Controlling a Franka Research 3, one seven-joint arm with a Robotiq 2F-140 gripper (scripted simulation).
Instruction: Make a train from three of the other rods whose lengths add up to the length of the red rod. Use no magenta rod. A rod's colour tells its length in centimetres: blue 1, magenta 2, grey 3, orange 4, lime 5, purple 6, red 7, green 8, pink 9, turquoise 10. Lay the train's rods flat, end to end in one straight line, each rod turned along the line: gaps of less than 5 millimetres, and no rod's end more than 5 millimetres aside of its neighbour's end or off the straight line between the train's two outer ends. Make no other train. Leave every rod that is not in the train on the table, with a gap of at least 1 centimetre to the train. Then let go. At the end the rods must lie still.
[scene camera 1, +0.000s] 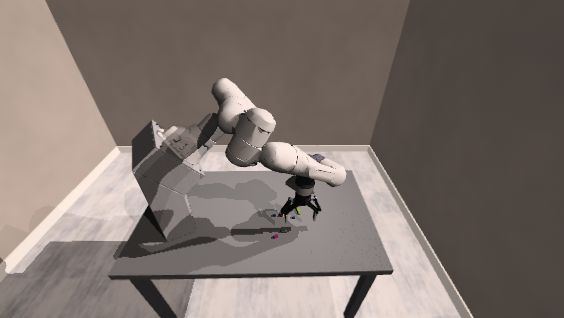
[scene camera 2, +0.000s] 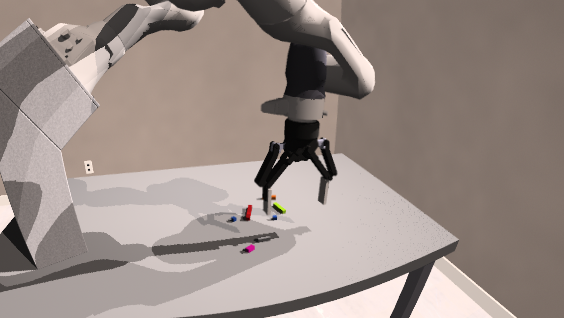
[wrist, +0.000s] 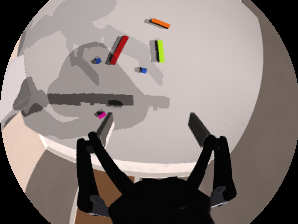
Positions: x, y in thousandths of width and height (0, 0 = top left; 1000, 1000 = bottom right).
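Here is my gripper (scene camera 2: 524, 653), and I can see that same gripper in the wrist view (wrist: 512, 533) too.
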